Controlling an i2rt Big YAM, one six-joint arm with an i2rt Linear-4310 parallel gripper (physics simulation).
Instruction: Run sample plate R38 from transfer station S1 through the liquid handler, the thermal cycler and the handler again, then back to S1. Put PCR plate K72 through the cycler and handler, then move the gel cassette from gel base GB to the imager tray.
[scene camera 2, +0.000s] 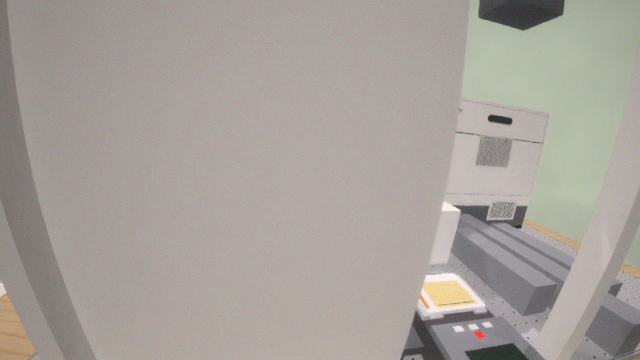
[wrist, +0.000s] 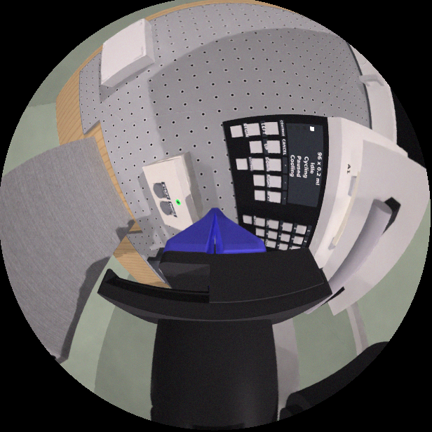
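My gripper (wrist: 214, 213) is shut, its blue fingertips together with nothing between them. In the wrist view it is over the pegboard table, between a small white button box (wrist: 176, 220) on the left and the thermal cycler (wrist: 340, 165) on the right. The cycler's black panel has white keys and a display (wrist: 302, 165) reading "96 x 0.2 ml, Idle, Cycling, Paused, Cooling". Its lid has a grey bar handle (wrist: 362, 240). In the scene view, a white tray-like piece with a yellow slab (scene camera 2: 450, 293) is partly hidden. I cannot make out plates R38 or K72 in either view.
A large grey panel (scene camera 2: 225, 175) blocks most of the scene view. Beyond it stand a white cabinet-like instrument (scene camera 2: 515, 170) and long grey blocks (scene camera 2: 505, 265). A white box (wrist: 126, 52) sits at the table's far left; a large grey block (wrist: 55, 220) is at left.
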